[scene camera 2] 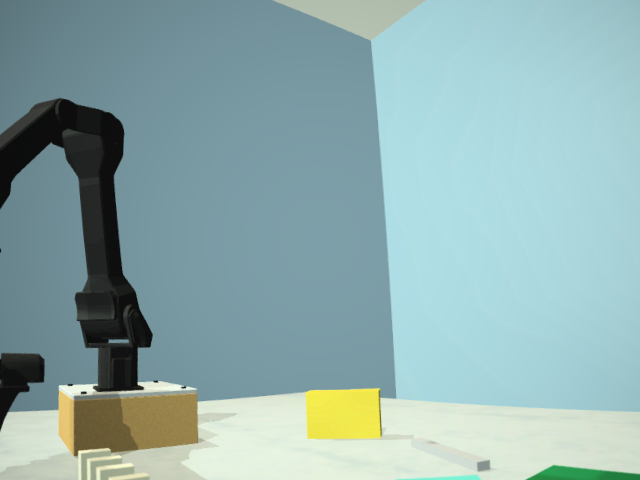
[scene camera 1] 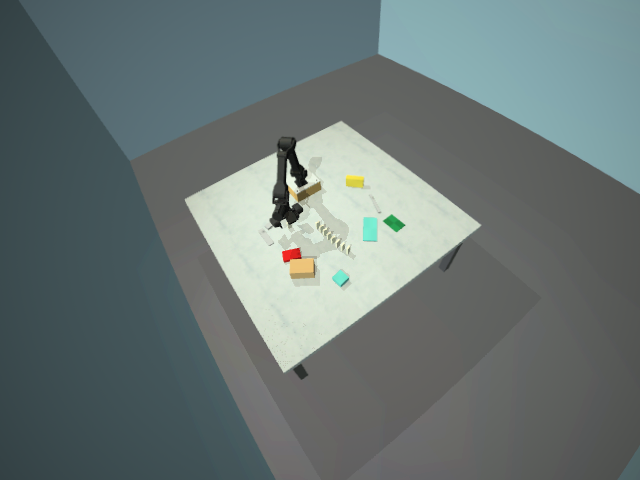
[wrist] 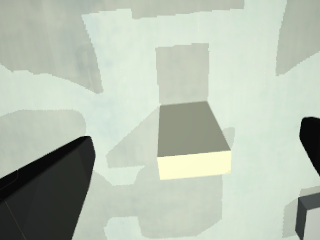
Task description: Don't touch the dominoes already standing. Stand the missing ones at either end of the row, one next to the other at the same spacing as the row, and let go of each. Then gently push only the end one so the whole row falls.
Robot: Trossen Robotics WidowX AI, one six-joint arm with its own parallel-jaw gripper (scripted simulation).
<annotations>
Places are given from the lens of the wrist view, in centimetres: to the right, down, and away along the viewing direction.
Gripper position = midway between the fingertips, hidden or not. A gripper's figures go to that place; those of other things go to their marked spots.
my gripper (wrist: 196,137): 2, 1, 10
cream domino (wrist: 190,143): 1, 1, 9
</annotations>
